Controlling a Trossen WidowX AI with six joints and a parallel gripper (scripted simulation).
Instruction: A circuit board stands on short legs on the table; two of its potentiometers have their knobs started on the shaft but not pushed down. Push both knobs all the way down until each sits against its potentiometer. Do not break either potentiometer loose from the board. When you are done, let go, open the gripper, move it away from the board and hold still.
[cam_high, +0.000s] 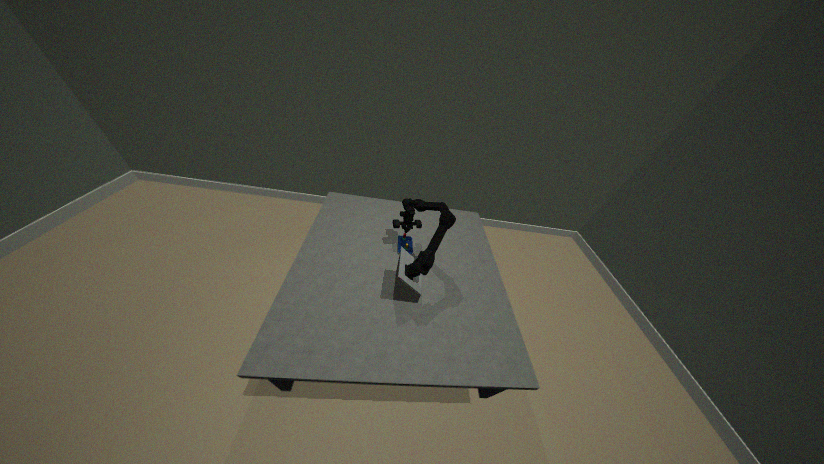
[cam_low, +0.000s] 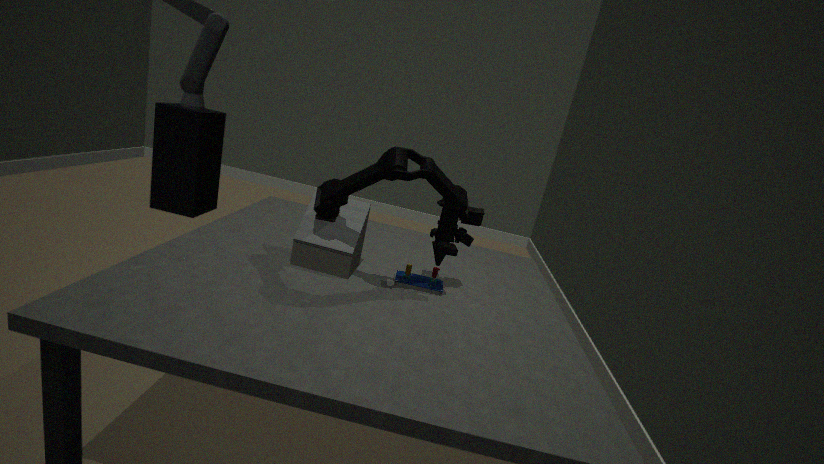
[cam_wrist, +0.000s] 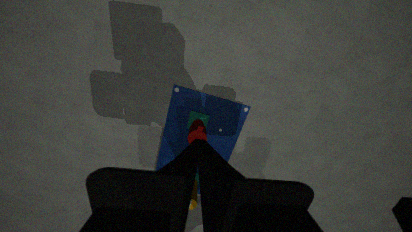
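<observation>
My gripper tip is 3 cm above the red knob. From my gripper tip the other things lie so: yellow knob (9 cm behind, 2 cm to the right, 3 cm below).
</observation>
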